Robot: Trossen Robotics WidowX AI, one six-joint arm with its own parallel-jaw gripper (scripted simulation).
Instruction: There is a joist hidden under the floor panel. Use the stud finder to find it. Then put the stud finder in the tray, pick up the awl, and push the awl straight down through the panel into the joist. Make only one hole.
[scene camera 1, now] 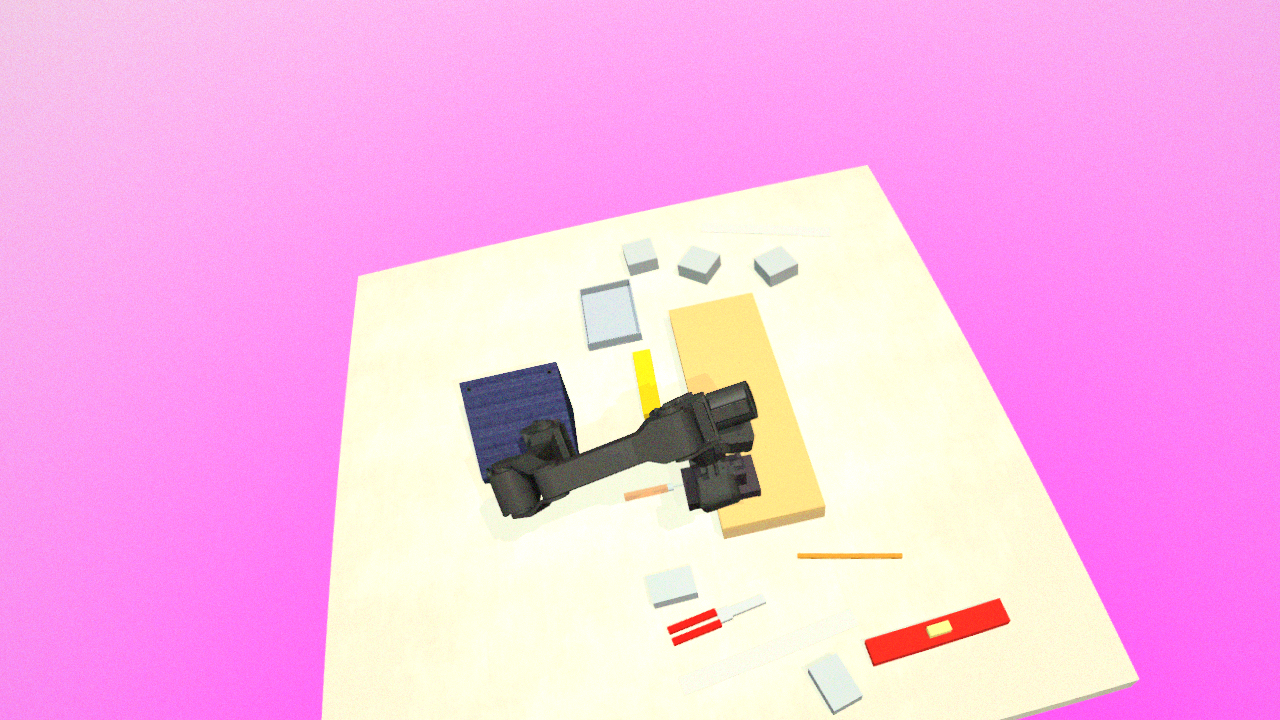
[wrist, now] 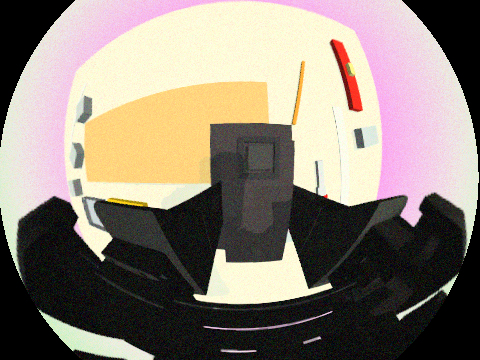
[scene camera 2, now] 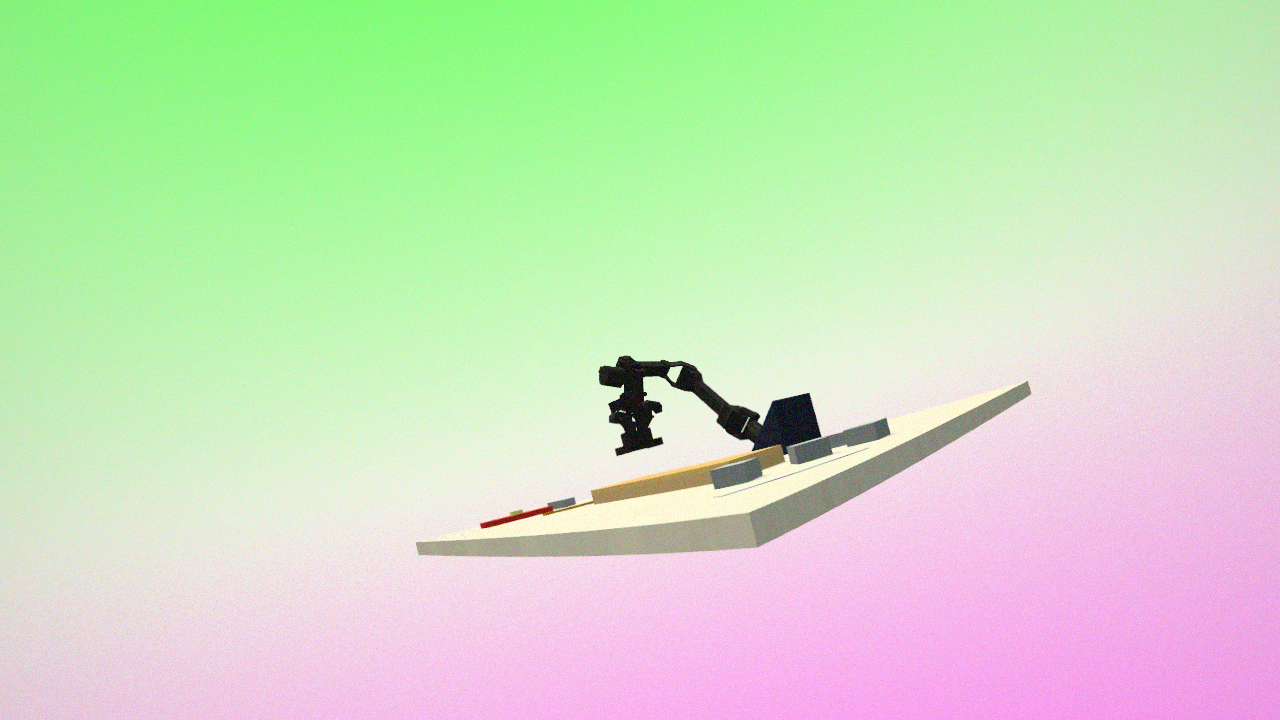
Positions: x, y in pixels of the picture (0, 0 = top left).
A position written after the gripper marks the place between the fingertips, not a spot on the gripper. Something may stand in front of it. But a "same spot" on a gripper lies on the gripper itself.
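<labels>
The gripper is visible in scene camera 1 (725, 477). The wrist view and scene camera 2 show the gripper too; on it, (wrist: 201, 261) and (scene camera 2: 643, 419) are the same spot.
</labels>
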